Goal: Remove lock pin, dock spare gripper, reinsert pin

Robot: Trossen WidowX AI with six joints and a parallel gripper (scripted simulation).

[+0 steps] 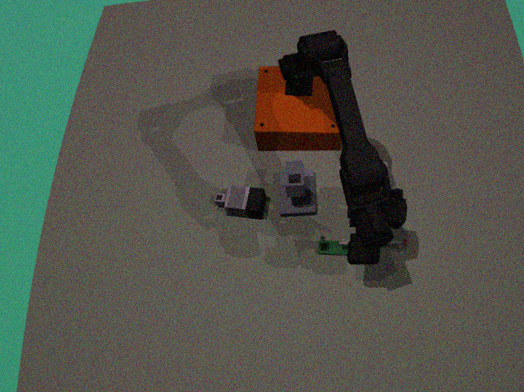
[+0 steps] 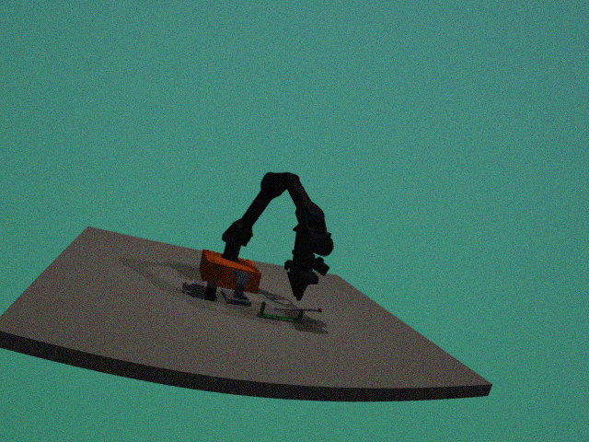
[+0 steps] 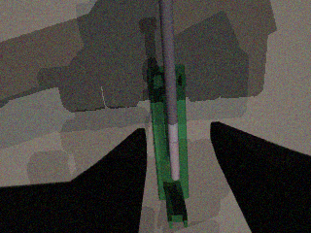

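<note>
My gripper tip is now 40 mm to the left of the green rack and 50 mm above it. Round my gripper tip: spare gripper: 100 mm behind, 290 mm to the right, 50 mm below; then grey mount: 130 mm behind, 160 mm to the right, 30 mm below.
</note>
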